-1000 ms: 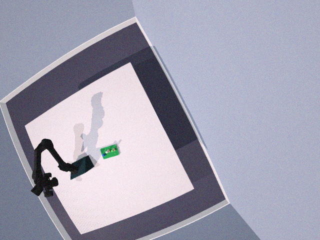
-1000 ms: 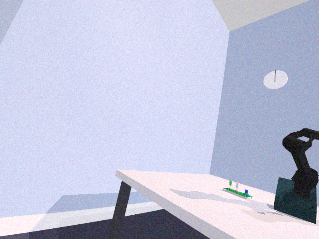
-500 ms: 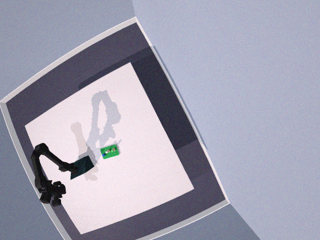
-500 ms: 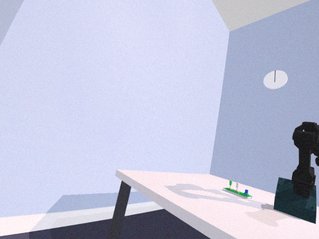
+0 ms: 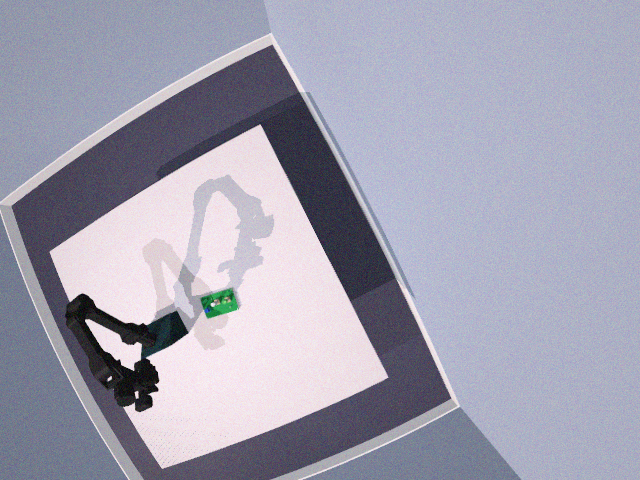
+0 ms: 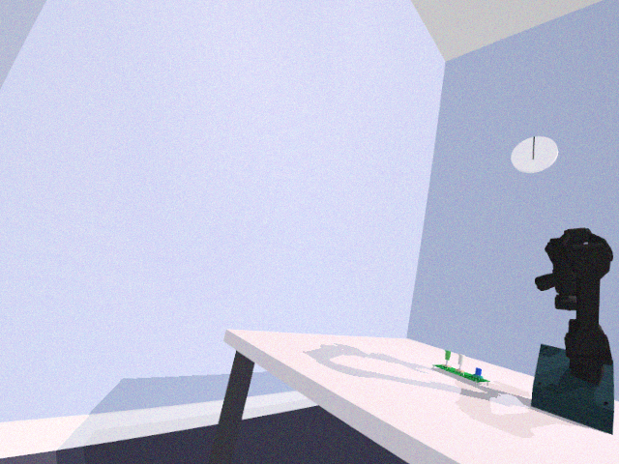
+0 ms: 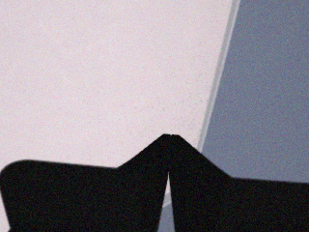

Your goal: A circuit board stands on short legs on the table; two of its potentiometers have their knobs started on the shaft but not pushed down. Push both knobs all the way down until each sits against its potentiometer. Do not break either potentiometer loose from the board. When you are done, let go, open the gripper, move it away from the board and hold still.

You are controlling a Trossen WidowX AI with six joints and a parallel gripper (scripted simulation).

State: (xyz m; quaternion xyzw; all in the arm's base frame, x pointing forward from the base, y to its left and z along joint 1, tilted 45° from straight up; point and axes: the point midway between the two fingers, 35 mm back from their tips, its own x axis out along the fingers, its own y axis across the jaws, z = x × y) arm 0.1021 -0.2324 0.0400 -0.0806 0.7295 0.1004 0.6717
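Now: the white knob 250 mm ahead of my gripper tip, 240 mm below it and 220 mm to the left of it. The rest, counted from my gripper tip: green knob (300 mm ahead, 240 mm below, 220 mm to the left).
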